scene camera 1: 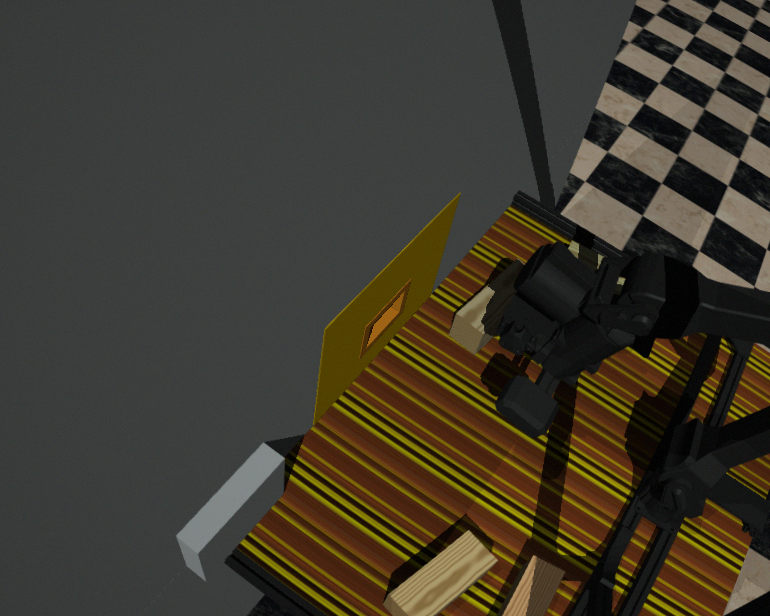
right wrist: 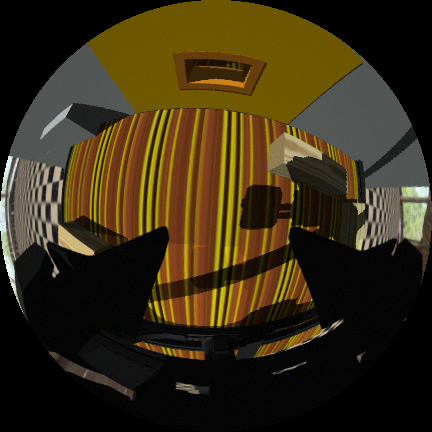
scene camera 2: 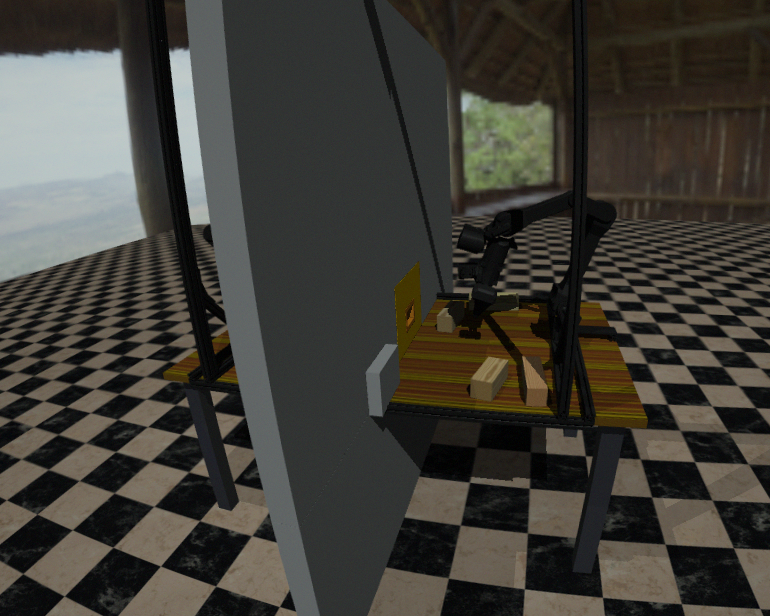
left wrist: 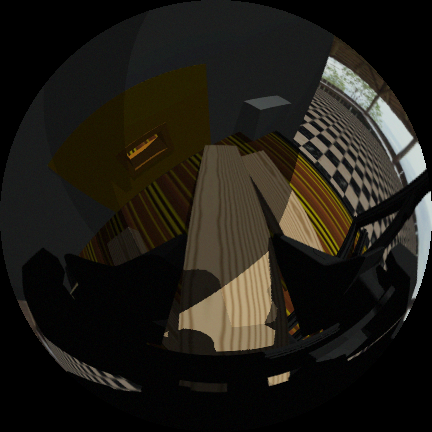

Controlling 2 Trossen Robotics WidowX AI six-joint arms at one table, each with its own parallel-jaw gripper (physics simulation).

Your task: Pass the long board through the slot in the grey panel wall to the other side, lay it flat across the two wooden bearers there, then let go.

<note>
My right gripper point(scene camera 1: 517, 379) is open and holds nothing. Further things: my left gripper point(left wrist: 230, 239) and a grey block point(left wrist: 260, 116).
My right gripper also shows in the right wrist view point(right wrist: 230, 232) and in scene camera 2 point(scene camera 2: 475, 310).
</note>
